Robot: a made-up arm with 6 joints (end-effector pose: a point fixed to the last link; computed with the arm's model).
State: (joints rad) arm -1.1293 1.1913 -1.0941 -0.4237 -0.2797 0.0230
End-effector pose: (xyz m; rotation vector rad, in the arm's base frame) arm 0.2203 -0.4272 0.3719 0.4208 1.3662 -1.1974
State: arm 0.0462 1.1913 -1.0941 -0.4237 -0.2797 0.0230
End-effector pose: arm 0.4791 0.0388 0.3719 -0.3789 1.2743 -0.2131
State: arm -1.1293 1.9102 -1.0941 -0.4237 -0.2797 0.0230
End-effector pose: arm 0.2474 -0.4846 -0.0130 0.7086 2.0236 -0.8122
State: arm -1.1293 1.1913 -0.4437 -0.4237 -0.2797 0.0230
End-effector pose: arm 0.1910 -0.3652 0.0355 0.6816 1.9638 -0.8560
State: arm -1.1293 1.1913 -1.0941 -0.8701 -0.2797 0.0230
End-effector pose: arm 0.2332 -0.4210 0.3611 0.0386 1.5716 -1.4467
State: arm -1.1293 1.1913 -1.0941 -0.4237 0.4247 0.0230
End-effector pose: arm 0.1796 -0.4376 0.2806 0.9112 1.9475 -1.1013
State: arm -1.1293 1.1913 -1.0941 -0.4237 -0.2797 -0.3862
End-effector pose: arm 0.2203 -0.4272 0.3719 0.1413 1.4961 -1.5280
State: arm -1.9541 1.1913 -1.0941 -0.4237 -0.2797 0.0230
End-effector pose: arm -0.1642 -0.4517 0.3719 1.0462 1.2144 -1.8519
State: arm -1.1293 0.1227 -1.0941 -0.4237 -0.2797 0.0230
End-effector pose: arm 0.0101 0.0175 0.6493 -0.0137 0.3073 -1.4901
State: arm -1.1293 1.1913 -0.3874 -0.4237 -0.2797 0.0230
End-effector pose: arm 0.1842 -0.3508 0.0098 0.7038 2.0130 -0.8201
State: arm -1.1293 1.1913 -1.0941 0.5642 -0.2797 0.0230
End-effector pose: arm 0.1857 -0.4435 0.3692 1.1067 0.8040 -0.5708
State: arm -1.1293 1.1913 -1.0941 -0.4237 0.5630 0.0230
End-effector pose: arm 0.1689 -0.4320 0.2645 1.0127 2.0575 -1.0663
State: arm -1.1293 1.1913 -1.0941 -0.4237 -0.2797 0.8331
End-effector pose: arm 0.2203 -0.4272 0.3719 0.8703 1.0253 -0.5223
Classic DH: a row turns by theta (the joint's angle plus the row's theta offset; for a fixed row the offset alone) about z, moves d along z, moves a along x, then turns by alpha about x. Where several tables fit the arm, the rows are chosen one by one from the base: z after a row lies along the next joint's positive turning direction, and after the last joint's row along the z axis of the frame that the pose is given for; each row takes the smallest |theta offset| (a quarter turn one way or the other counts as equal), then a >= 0, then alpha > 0; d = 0 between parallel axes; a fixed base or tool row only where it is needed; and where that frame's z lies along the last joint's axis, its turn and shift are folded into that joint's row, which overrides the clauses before.
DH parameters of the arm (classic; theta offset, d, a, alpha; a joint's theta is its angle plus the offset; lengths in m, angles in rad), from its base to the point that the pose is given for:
joint 1: 0 0.095 0 -1.5708
joint 2: 0.1341 0 -0.2169 0
joint 3: 1.3495 0 -0.0349 1.5708
joint 4: 0 0.3925 0 -1.5708
joint 5: 0 0 -0.0003 1.5708
joint 6: 0 0.1456 0 0

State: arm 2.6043 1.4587 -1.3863 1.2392 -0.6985 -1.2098
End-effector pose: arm -0.3906 0.3360 0.3848 -1.2417 0.9667 1.6801
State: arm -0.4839 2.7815 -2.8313 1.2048 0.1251 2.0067
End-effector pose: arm 0.6623 -0.3293 0.2452 1.9323 -0.4151 2.1399
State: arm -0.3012 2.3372 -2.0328 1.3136 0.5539 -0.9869
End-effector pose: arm 0.6691 -0.1305 0.1336 0.2075 1.9110 0.5054
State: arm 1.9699 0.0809 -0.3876 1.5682 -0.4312 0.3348
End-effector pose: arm -0.0444 0.2625 0.3750 -0.4514 -1.5471 -2.2654
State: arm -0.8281 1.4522 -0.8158 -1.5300 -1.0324 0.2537
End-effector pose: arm 0.3778 -0.2267 0.1023 -0.9334 1.5729 -0.3982
